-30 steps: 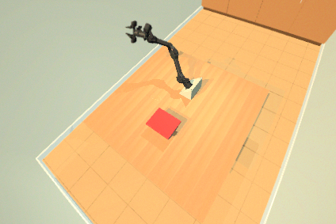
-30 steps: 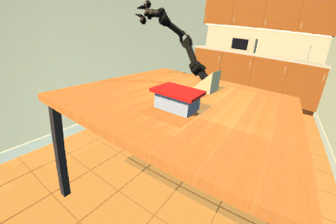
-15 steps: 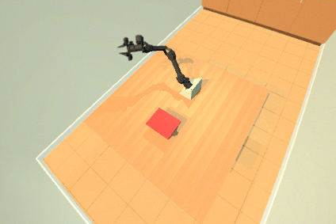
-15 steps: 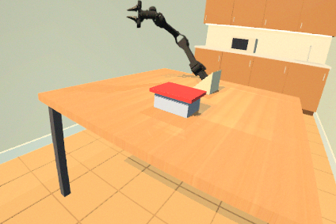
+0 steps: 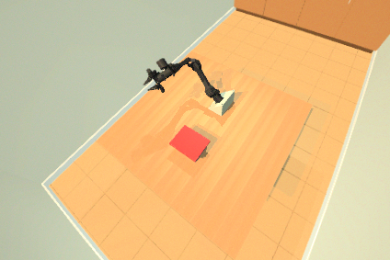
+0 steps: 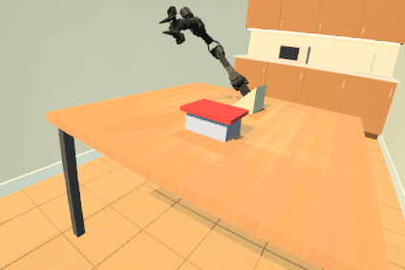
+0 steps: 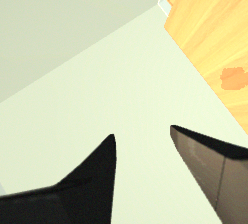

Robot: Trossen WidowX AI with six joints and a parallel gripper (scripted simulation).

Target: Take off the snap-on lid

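Right now the lid is 380 mm to the left of my gripper tip, 320 mm below it and 40 mm ahead of it. Round my gripper tip: storage box (380 mm to the left, 370 mm below, 40 mm ahead).
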